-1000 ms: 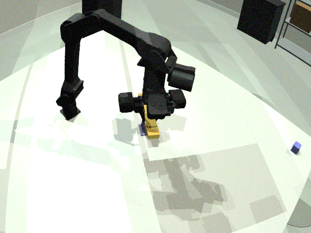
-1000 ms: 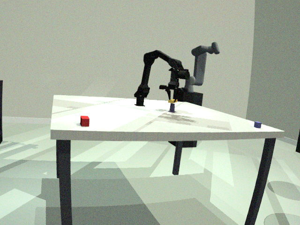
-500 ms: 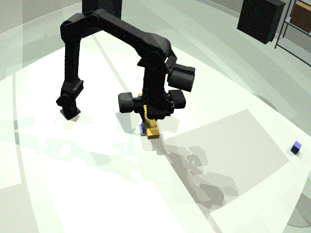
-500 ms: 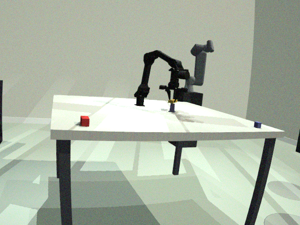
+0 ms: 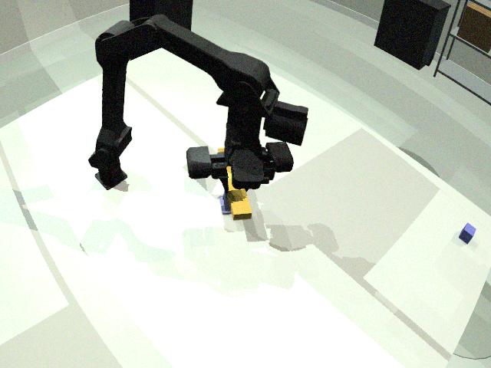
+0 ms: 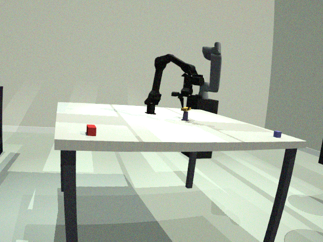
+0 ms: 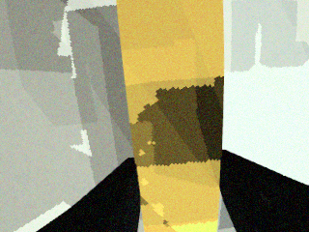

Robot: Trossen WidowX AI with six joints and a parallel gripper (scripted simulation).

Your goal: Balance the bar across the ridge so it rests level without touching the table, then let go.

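Now: gripper tip 2 cm to the right of the yellow bar and 2 cm past it. The rest, counted from my gripper tip: red cube: 63 cm to the right, 47 cm ahead, 5 cm below; then small blue cube: 47 cm ahead, 37 cm to the left, 5 cm below.
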